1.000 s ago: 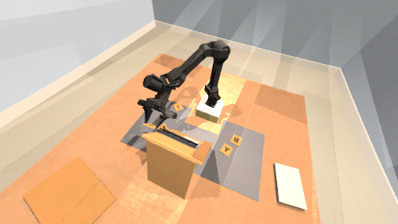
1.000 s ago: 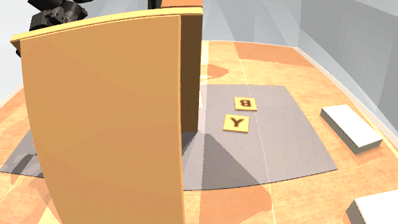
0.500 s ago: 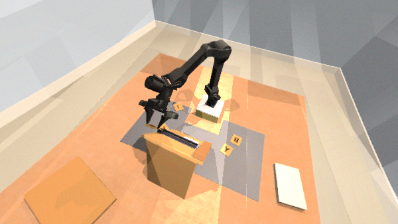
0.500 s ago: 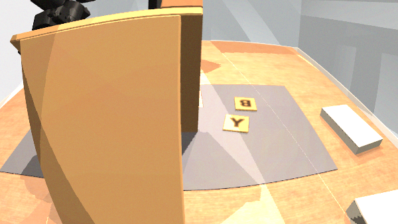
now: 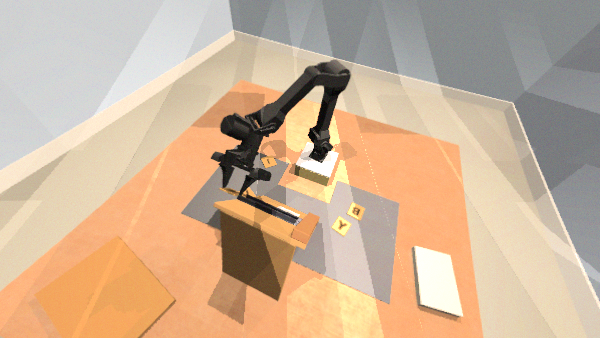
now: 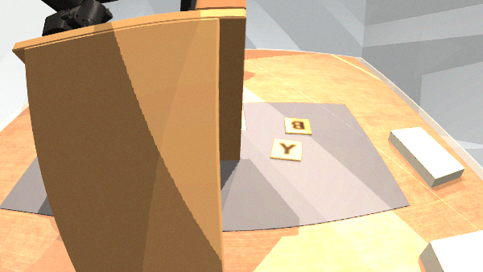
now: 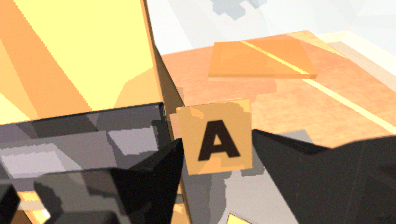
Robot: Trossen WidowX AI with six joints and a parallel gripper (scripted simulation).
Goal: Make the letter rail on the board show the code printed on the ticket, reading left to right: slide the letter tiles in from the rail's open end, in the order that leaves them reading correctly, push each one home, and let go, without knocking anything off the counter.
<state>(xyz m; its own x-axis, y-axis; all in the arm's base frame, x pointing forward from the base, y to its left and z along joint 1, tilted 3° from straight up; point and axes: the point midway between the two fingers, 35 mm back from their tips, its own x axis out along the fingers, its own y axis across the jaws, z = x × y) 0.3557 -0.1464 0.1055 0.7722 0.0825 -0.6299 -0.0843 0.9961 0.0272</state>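
Right now the white ticket is 7 cm behind my gripper tip, 17 cm to the left of it and 8 cm below it. The rest, counted from my gripper tip: grey mat (18 cm behind, 17 cm to the left, 17 cm below); then flat orange panel (37 cm ahead, 15 cm to the right, 16 cm below); then letter tile (right at my gripper tip).
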